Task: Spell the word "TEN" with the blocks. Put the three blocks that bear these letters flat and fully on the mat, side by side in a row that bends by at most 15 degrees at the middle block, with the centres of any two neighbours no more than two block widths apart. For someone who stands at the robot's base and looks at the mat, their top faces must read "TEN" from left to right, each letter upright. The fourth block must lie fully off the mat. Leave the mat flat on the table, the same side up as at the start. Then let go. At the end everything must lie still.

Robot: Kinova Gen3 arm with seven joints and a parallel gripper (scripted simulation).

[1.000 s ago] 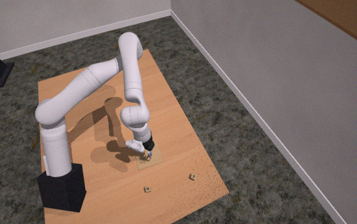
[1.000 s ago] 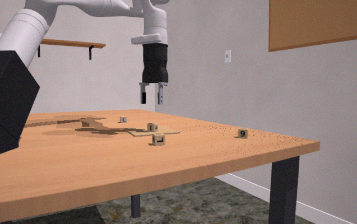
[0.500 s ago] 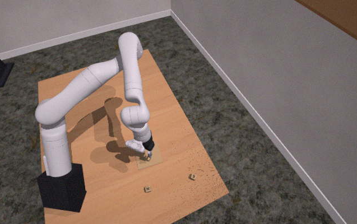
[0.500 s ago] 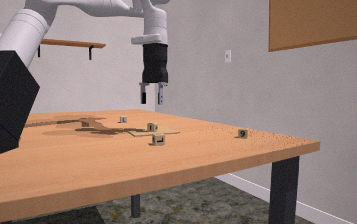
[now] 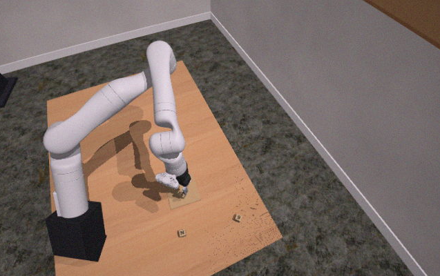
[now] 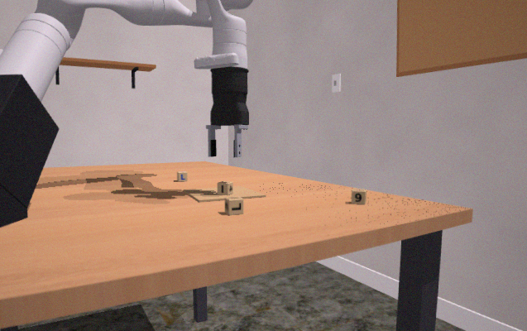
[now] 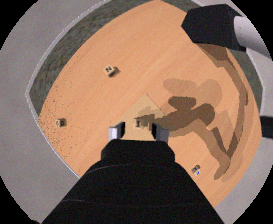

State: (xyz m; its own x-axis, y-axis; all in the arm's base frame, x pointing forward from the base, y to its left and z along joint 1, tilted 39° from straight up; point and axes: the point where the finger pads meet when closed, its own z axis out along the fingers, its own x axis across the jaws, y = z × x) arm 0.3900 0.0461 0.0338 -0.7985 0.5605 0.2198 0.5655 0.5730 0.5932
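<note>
The mat lies 10 cm below my hand and 3 cm to the left of it.
</note>
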